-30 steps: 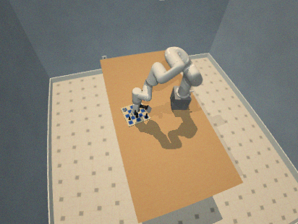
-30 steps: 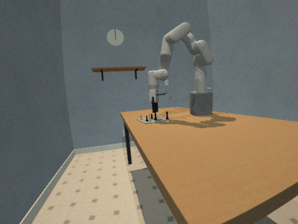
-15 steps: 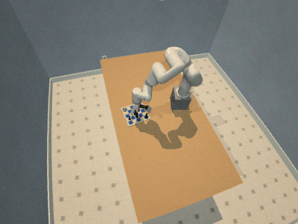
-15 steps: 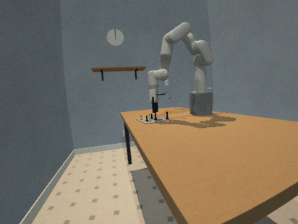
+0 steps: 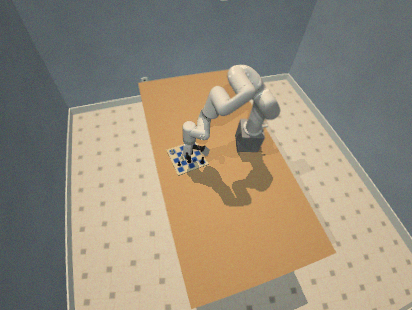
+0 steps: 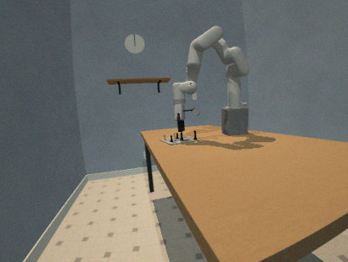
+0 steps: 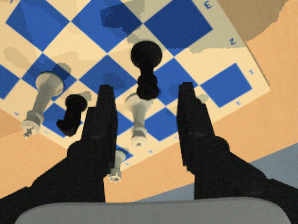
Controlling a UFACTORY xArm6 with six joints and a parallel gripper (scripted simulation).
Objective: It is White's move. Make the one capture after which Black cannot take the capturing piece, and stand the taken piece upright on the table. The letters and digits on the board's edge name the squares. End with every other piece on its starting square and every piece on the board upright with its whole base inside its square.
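My hand is 50 mm above the white piece, 40 mm short of it and 30 mm to the left of it. The rest, counted from my hand: black piece 70 mm ahead, 60 mm below, 10 mm to the left; chessboard 80 mm below, 40 mm to the right, 10 mm ahead.
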